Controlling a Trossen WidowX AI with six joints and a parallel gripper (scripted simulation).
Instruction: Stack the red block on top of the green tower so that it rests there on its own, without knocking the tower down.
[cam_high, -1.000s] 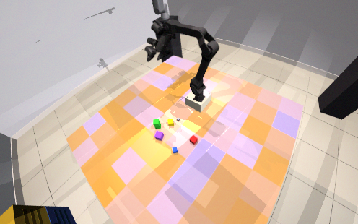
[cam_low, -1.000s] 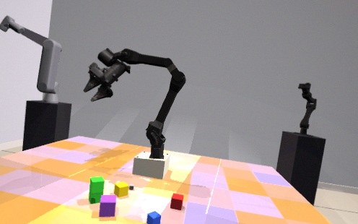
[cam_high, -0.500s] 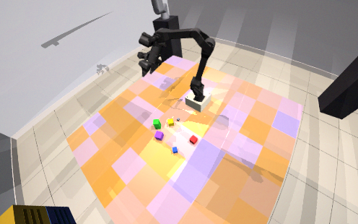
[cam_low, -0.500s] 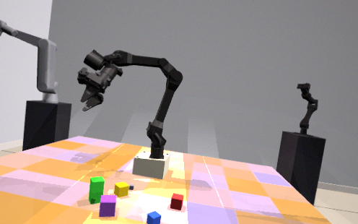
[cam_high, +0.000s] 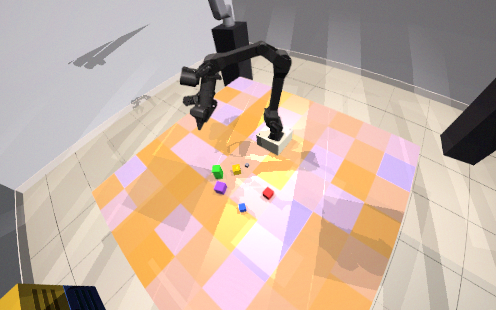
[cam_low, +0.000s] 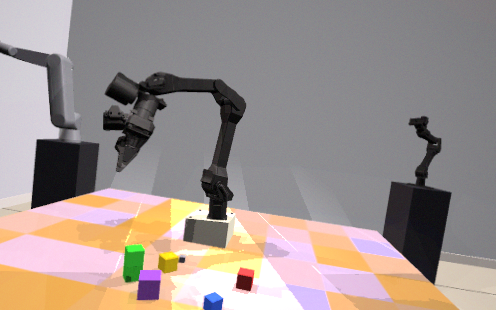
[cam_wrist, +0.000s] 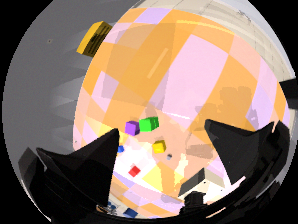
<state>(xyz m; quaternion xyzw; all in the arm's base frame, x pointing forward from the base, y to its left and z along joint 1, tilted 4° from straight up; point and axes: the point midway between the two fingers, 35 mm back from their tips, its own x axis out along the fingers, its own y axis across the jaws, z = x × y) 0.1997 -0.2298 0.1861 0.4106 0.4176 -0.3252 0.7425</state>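
The red block lies 60 mm ahead of my gripper tip, 330 mm to the left of it and 220 mm below it. From my gripper tip the other things lie so: purple block: 140 mm ahead, 130 mm to the left, 210 mm below; yellow block: 20 mm ahead, 140 mm to the left, 220 mm below; tiny dark cube: 30 mm behind, 170 mm to the left, 220 mm below.
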